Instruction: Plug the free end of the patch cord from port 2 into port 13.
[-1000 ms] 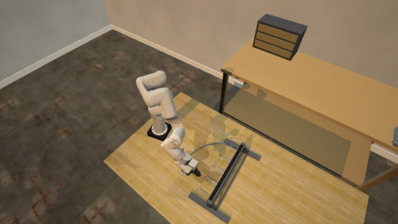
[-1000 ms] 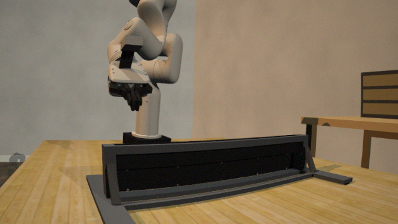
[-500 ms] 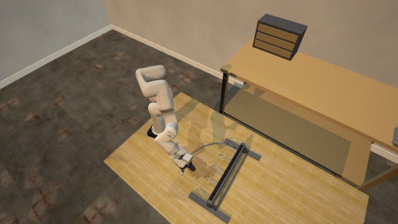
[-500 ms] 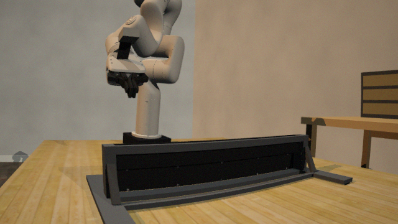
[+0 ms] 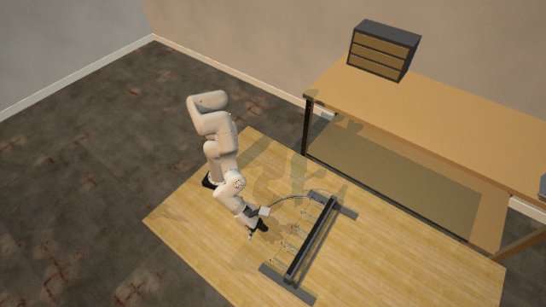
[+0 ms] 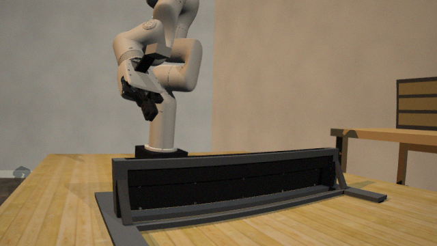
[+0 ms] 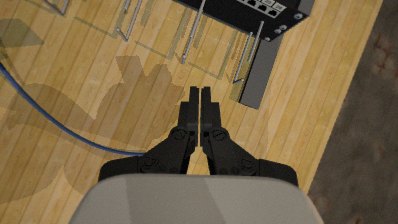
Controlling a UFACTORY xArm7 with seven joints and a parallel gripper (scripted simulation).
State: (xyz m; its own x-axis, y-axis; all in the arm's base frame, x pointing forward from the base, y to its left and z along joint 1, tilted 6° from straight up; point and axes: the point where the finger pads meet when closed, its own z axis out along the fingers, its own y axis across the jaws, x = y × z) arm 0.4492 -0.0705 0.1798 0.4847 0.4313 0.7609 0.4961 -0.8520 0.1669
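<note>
Right now the cord plug is 7 cm behind my hand, 4 cm to the right of it and 17 cm below it.
</note>
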